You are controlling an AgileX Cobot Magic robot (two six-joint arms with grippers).
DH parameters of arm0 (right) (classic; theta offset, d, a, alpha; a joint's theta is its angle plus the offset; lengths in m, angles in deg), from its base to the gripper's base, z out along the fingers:
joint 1: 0 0.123 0 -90
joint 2: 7.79 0 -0.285 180
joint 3: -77.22 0 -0.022 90
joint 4: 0 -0.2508 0 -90
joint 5: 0 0 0.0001 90
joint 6: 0 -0.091 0 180
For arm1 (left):
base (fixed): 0 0 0 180
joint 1: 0 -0.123 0 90
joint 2: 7.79 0 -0.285 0
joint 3: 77.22 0 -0.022 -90
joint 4: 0 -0.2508 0 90
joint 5: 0 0 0.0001 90
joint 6: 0 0.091 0 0
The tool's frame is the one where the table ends.
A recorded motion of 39 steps. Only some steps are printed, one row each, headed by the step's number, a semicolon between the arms.
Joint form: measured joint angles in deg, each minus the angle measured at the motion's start. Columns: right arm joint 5, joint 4, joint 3, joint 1, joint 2, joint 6; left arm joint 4, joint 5, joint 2, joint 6, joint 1, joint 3.
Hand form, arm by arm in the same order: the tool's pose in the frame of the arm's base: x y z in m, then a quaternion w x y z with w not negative. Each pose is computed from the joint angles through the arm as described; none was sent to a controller.
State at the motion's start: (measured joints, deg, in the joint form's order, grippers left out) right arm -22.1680 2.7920 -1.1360 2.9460 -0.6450 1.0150; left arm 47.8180 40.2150 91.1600 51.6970 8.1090 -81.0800
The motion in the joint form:
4: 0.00 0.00 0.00 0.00 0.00 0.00; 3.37 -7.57 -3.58 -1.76 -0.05 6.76
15: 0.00 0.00 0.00 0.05 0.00 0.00; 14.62 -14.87 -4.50 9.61 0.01 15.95
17: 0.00 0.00 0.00 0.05 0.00 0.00; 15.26 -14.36 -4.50 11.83 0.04 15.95
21: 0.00 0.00 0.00 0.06 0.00 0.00; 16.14 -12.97 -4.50 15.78 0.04 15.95
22: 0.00 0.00 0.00 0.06 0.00 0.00; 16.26 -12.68 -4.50 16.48 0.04 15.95
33: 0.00 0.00 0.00 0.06 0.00 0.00; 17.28 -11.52 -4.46 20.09 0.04 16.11
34: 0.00 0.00 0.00 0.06 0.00 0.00; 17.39 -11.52 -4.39 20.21 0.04 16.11
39: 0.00 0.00 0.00 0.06 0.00 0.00; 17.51 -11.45 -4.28 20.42 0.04 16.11
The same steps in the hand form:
4: 0.0522 0.0010 0.1724 0.59021 -0.04067 0.80615 -0.01079; 0.3405 -0.0869 0.3509 0.47962 0.19297 0.83103 -0.20521
15: 0.0522 0.0011 0.1724 0.59021 -0.04103 0.80613 -0.01053; 0.3341 -0.0826 0.3161 0.48792 0.16745 0.83399 -0.19585
17: 0.0522 0.0011 0.1724 0.59021 -0.04103 0.80613 -0.01053; 0.3337 -0.0836 0.3163 0.48984 0.18205 0.83042 -0.19320
21: 0.0522 0.0011 0.1724 0.59022 -0.04110 0.80613 -0.01048; 0.3323 -0.0855 0.3162 0.49109 0.21136 0.82354 -0.18959
22: 0.0522 0.0011 0.1724 0.59022 -0.04110 0.80613 -0.01048; 0.3320 -0.0858 0.3162 0.49111 0.21696 0.82220 -0.18902
33: 0.0522 0.0011 0.1724 0.59022 -0.04110 0.80613 -0.01048; 0.3308 -0.0875 0.3153 0.49196 0.24141 0.81538 -0.18666
34: 0.0522 0.0011 0.1724 0.59022 -0.04110 0.80613 -0.01048; 0.3311 -0.0876 0.3150 0.49181 0.24150 0.81541 -0.18685
39: 0.0522 0.0011 0.1724 0.59022 -0.04110 0.80613 -0.01048; 0.3314 -0.0877 0.3144 0.49123 0.24244 0.81540 -0.18719

